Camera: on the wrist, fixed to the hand. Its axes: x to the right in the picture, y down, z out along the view.
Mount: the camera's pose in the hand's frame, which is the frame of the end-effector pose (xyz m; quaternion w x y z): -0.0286 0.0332 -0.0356 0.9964 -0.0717 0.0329 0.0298
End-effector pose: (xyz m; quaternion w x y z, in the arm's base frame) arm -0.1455 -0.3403 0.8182 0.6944 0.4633 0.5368 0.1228
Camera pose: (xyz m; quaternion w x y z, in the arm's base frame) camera -0.1765 -0.3232 0.8622 0.7038 0.4238 0.5351 0.1968
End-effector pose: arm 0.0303 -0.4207 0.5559 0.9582 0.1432 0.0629 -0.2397
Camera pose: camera 0.0192 -0.3692 0.5356 0.9701 0.0837 0.1071 -0.2011
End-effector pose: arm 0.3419 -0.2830 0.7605 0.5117 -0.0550 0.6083 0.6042
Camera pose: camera 0.3128 -0.3182 0.7937 0.4679 -0.0932 0.5813 0.6591
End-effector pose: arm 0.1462 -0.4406 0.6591 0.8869 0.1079 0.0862 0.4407
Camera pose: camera 0.0950 -0.4399 0.6354 0.8756 0.0320 0.0803 0.4753
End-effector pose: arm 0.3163 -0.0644 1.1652 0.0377 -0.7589 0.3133 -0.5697
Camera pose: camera 0.2659 -0.0655 1.1398 0.0102 0.7308 -0.3769 0.5690
